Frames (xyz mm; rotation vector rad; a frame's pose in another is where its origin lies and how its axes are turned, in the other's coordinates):
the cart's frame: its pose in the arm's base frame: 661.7 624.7 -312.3 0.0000 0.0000 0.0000
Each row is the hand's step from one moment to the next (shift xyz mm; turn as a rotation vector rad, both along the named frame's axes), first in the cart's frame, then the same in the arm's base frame.
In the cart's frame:
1: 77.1 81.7 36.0 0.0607 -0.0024 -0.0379
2: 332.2 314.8 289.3 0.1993 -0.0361 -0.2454
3: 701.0 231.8 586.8 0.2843 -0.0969 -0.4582
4: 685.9 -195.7 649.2 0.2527 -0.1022 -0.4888
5: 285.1 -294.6 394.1 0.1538 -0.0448 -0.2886
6: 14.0 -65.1 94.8 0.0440 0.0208 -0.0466
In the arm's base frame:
1: 77.1 81.7 36.0 0.0607 -0.0024 -0.0379
2: 332.2 314.8 289.3 0.1993 -0.0361 -0.2454
3: 701.0 231.8 586.8 0.2843 -0.0969 -0.4582
4: 685.9 -195.7 649.2 0.2527 -0.1022 -0.4888
5: 285.1 -294.6 394.1 0.1538 -0.0448 -0.2886
6: 14.0 -65.1 94.8 0.0440 0.0208 -0.0466

